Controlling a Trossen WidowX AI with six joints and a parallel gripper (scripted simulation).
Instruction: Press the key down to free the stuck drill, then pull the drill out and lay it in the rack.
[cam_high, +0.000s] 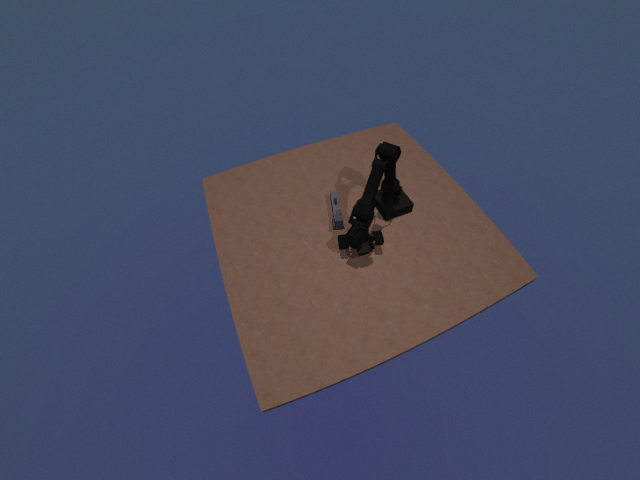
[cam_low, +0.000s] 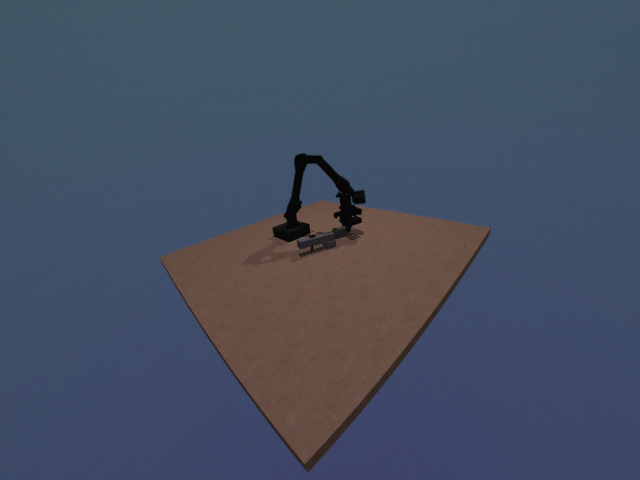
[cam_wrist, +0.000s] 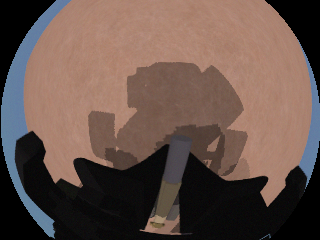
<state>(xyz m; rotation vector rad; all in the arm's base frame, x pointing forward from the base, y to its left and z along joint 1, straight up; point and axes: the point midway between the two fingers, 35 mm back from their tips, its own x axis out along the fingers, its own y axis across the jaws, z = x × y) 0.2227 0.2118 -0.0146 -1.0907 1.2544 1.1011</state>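
My gripper tip is 1 cm past the drill, 4 cm to the left of it and 4 cm below it. From my gripper tip the other things lie so: dark block: 1 cm behind, 5 cm to the right, 1 cm above; then grey block: 4 cm ahead, 23 cm to the right, 4 cm above; then dark key: 4 cm ahead, 26 cm to the right, 4 cm above.
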